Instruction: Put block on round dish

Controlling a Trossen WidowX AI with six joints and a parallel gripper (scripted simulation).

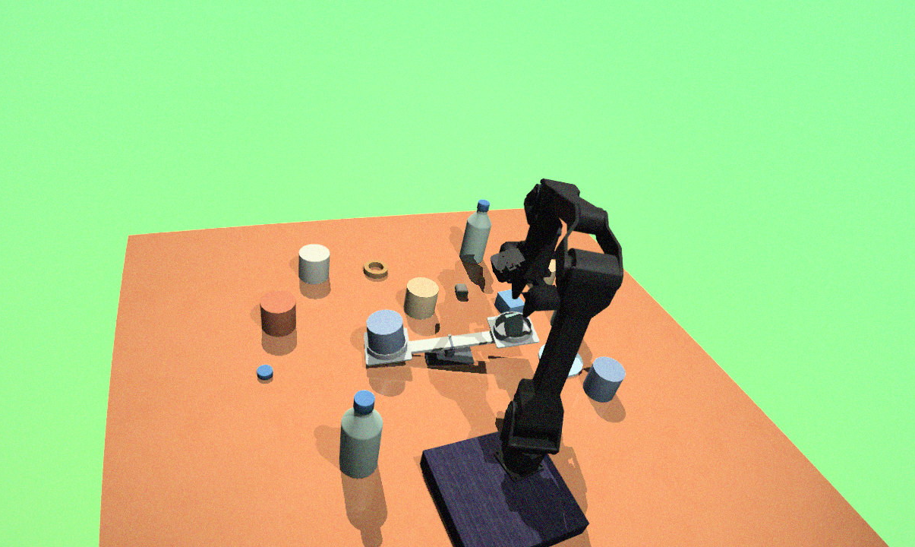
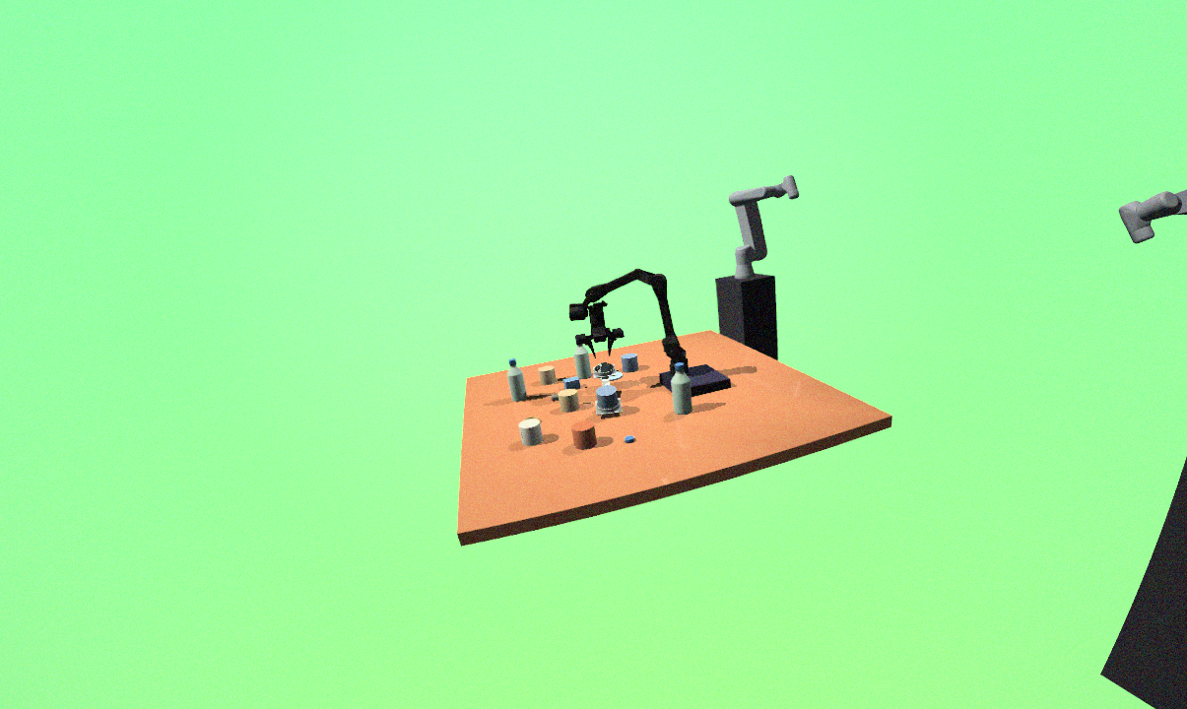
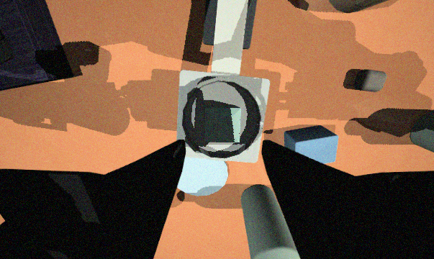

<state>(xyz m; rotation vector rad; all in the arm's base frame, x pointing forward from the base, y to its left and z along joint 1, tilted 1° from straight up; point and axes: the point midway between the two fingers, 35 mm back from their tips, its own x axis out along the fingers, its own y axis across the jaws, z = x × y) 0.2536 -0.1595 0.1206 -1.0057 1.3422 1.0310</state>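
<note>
The green block lies 4 cm below my gripper tip. From my gripper tip the other things lie so: round dish (13 cm below, 11 cm to the right, 7 cm behind); balance beam (12 cm to the left, 9 cm below, 5 cm ahead); balance (12 cm to the left, 11 cm below, 5 cm ahead).
</note>
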